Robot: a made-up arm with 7 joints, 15 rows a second.
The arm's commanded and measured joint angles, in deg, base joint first. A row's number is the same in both.
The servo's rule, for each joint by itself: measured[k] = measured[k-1] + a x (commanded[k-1-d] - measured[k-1]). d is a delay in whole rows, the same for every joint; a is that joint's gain. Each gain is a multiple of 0.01, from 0.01 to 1. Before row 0 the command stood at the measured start. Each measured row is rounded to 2 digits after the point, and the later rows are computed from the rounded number. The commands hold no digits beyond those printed.
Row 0, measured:
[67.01, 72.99, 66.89, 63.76, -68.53, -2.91, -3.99]
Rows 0 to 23, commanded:
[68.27, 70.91, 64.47, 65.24, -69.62, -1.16, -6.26]
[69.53, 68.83, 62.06, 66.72, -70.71, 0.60, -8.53]
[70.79, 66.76, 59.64, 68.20, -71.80, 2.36, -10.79]
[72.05, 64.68, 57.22, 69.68, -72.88, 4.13, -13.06]
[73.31, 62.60, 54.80, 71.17, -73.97, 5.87, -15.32]
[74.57, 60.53, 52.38, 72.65, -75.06, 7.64, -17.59]
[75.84, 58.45, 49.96, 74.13, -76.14, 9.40, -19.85]
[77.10, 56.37, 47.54, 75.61, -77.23, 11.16, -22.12]
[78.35, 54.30, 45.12, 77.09, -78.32, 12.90, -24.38]
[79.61, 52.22, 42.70, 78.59, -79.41, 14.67, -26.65]
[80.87, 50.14, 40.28, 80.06, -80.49, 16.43, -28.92]
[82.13, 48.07, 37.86, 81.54, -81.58, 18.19, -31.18]
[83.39, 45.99, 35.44, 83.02, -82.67, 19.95, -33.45]
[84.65, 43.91, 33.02, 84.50, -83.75, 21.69, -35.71]
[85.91, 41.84, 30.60, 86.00, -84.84, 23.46, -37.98]
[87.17, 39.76, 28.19, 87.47, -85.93, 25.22, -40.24]
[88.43, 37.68, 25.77, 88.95, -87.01, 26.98, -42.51]
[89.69, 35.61, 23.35, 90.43, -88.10, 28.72, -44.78]
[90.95, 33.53, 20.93, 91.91, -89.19, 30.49, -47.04]
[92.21, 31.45, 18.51, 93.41, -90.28, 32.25, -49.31]
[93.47, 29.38, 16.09, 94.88, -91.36, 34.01, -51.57]
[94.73, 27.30, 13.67, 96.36, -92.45, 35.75, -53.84]
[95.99, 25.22, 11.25, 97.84, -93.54, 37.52, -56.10]
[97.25, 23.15, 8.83, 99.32, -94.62, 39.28, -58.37]
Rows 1 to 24, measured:
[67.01, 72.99, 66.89, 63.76, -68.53, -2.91, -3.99]
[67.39, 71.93, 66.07, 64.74, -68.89, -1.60, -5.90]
[68.03, 70.35, 64.71, 66.05, -69.49, 0.05, -8.11]
[68.86, 68.52, 62.99, 67.47, -70.25, 1.78, -10.36]
[69.82, 66.56, 61.03, 68.93, -71.12, 3.54, -12.63]
[70.87, 64.54, 58.91, 70.41, -72.06, 5.29, -14.89]
[71.98, 62.49, 56.69, 71.89, -73.05, 7.05, -17.16]
[73.14, 60.43, 54.40, 73.37, -74.07, 8.81, -19.42]
[74.33, 58.36, 52.07, 74.85, -75.11, 10.57, -21.69]
[75.54, 56.29, 49.71, 76.33, -76.17, 12.32, -23.95]
[76.76, 54.21, 47.33, 77.82, -77.24, 14.08, -26.22]
[77.99, 52.13, 44.93, 79.30, -78.31, 15.84, -28.49]
[79.23, 50.06, 42.53, 80.78, -79.39, 17.60, -30.75]
[80.48, 47.98, 40.12, 82.26, -80.47, 19.36, -33.02]
[81.73, 45.90, 37.71, 83.74, -81.55, 21.11, -35.28]
[82.98, 43.83, 35.29, 85.23, -82.64, 22.87, -37.55]
[84.24, 41.75, 32.88, 86.71, -83.73, 24.63, -39.81]
[85.50, 39.67, 30.46, 88.19, -84.81, 26.39, -42.08]
[86.76, 37.60, 28.04, 89.67, -85.90, 28.14, -44.35]
[88.02, 35.52, 25.62, 91.15, -86.99, 29.90, -46.61]
[89.28, 33.44, 23.20, 92.64, -88.08, 31.66, -48.88]
[90.54, 31.37, 20.78, 94.12, -89.16, 33.42, -51.14]
[91.80, 29.29, 18.36, 95.60, -90.25, 35.17, -53.41]
[93.06, 27.21, 15.94, 97.08, -91.34, 36.93, -55.67]
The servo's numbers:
d 1
a 0.30 0.51 0.34 0.66 0.33 0.75 0.84

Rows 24 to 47, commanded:
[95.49, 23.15, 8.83, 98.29, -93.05, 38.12, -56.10]
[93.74, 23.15, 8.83, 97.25, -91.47, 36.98, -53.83]
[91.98, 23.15, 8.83, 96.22, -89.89, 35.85, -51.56]
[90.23, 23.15, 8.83, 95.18, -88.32, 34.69, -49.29]
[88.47, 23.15, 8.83, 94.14, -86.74, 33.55, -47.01]
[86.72, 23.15, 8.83, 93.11, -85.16, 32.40, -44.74]
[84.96, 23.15, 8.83, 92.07, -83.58, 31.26, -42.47]
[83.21, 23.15, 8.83, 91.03, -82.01, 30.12, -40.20]
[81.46, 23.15, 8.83, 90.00, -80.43, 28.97, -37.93]
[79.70, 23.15, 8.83, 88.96, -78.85, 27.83, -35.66]
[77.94, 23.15, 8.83, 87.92, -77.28, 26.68, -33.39]
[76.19, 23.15, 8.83, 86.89, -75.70, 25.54, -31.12]
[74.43, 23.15, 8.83, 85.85, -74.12, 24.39, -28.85]
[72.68, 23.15, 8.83, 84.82, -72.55, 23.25, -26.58]
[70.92, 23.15, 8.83, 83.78, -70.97, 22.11, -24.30]
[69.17, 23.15, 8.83, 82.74, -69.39, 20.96, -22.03]
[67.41, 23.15, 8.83, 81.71, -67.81, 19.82, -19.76]
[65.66, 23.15, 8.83, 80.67, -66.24, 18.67, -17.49]
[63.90, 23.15, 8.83, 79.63, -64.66, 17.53, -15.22]
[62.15, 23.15, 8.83, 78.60, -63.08, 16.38, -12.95]
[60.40, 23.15, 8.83, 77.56, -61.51, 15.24, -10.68]
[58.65, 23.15, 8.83, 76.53, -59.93, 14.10, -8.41]
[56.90, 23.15, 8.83, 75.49, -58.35, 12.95, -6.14]
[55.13, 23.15, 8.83, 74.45, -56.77, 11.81, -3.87]
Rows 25 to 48, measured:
[94.32, 25.14, 13.52, 98.56, -92.42, 38.69, -57.94]
[94.67, 24.13, 11.93, 98.38, -92.63, 38.26, -56.39]
[94.39, 23.63, 10.88, 97.63, -92.25, 37.30, -54.24]
[93.67, 23.39, 10.18, 96.70, -91.47, 36.21, -51.99]
[92.64, 23.27, 9.72, 95.70, -90.43, 35.07, -49.72]
[91.39, 23.21, 9.42, 94.67, -89.21, 33.93, -47.44]
[89.99, 23.18, 9.22, 93.64, -87.87, 32.78, -45.17]
[88.48, 23.16, 9.09, 92.60, -86.45, 31.64, -42.90]
[86.90, 23.15, 9.00, 91.56, -84.98, 30.50, -40.63]
[85.27, 23.15, 8.94, 90.53, -83.48, 29.35, -38.36]
[83.60, 23.15, 8.90, 89.49, -81.95, 28.21, -36.09]
[81.90, 23.15, 8.88, 88.45, -80.41, 27.06, -33.82]
[80.19, 23.15, 8.86, 87.42, -78.86, 25.92, -31.55]
[78.46, 23.15, 8.85, 86.38, -77.30, 24.77, -29.28]
[76.73, 23.15, 8.84, 85.35, -75.73, 23.63, -27.01]
[74.99, 23.15, 8.84, 84.31, -74.16, 22.49, -24.73]
[73.24, 23.15, 8.84, 83.27, -72.59, 21.34, -22.46]
[71.49, 23.15, 8.84, 82.24, -71.01, 20.20, -20.19]
[69.74, 23.15, 8.84, 81.20, -69.44, 19.05, -17.92]
[67.99, 23.15, 8.84, 80.16, -67.86, 17.91, -15.65]
[66.24, 23.15, 8.84, 79.13, -66.28, 16.76, -13.38]
[64.49, 23.15, 8.84, 78.09, -64.71, 15.62, -11.11]
[62.74, 23.15, 8.84, 77.06, -63.13, 14.48, -8.84]
[60.99, 23.15, 8.84, 76.02, -61.55, 13.33, -6.57]

